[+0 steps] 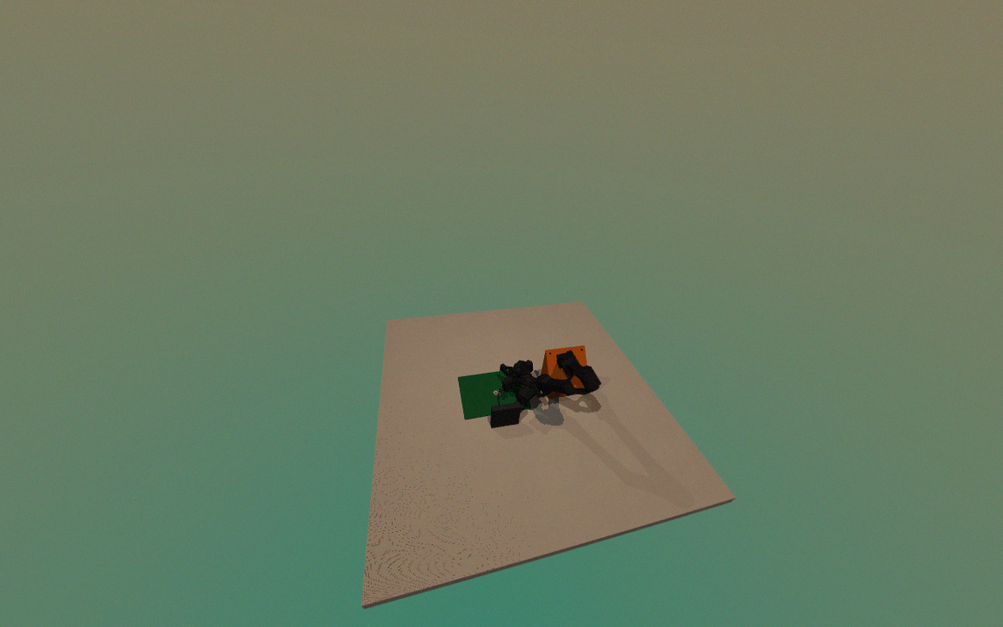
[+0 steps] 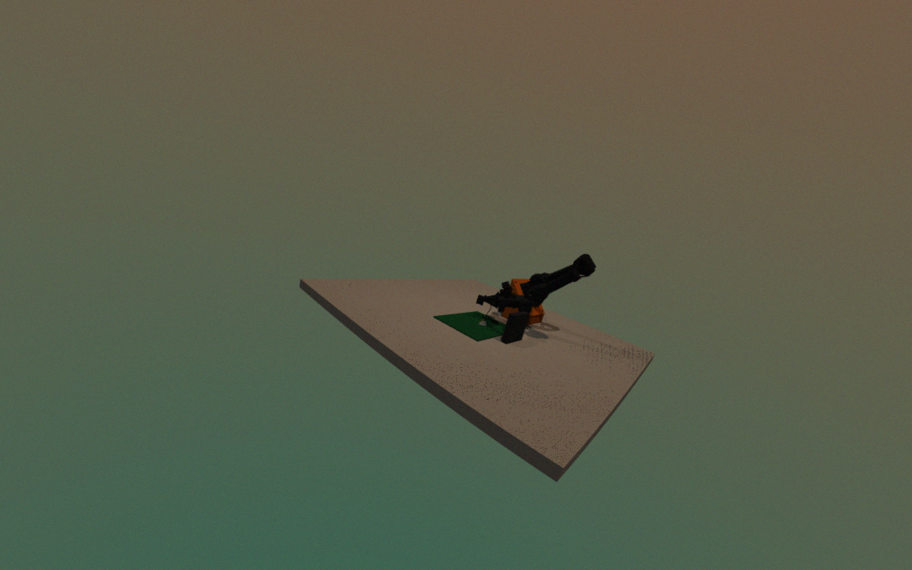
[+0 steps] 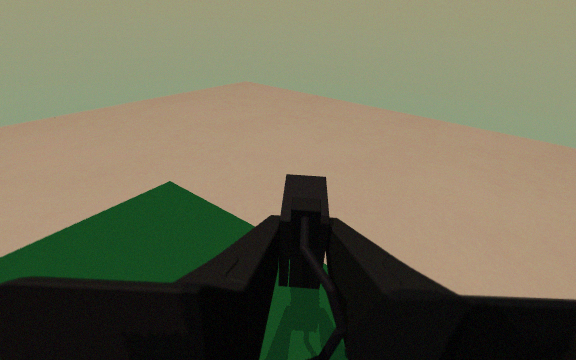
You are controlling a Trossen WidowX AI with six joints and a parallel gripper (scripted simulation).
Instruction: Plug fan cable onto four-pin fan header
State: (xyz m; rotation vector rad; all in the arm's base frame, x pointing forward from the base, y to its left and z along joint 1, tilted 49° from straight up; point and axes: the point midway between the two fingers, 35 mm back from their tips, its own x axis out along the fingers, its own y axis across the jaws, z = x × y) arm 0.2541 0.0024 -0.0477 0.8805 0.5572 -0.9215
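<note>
Now: the white four-pin fan header 5 cm ahead of my gripper tip, 6 cm to the left of it and 10 cm below it. Also, from my gripper tip: green board 7 cm ahead, 5 cm to the left, 11 cm below; black fan 6 cm ahead, 22 cm to the left, 4 cm below; black fan plug 1 cm to the right, 1 cm below.
</note>
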